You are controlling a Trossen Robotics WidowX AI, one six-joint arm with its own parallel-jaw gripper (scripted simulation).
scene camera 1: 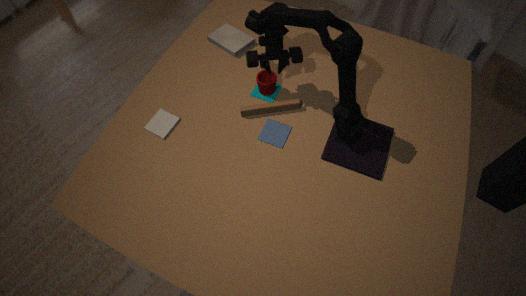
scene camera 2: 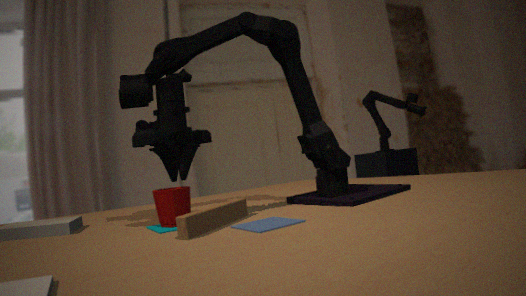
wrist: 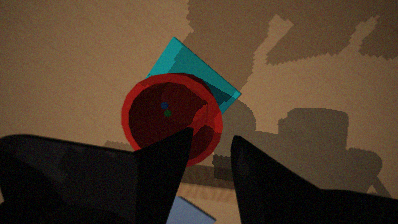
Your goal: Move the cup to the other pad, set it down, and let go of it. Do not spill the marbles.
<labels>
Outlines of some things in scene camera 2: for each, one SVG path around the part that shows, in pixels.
The gripper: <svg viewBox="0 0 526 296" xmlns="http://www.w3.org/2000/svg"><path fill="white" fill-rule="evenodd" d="M167 101L157 105L157 110L153 110L153 115L157 116L156 121L147 122L139 120L136 122L136 132L132 137L132 147L154 146L154 148L149 150L160 157L170 176L171 182L176 182L178 169L181 180L186 180L198 147L200 147L200 144L211 142L211 134L208 130L192 130L191 127L187 127L186 113L190 111L189 107L185 107L185 102Z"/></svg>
A red cup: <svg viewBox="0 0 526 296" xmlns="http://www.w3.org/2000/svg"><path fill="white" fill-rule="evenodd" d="M189 186L152 190L161 226L167 228L176 227L175 218L191 212Z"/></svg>
</labels>
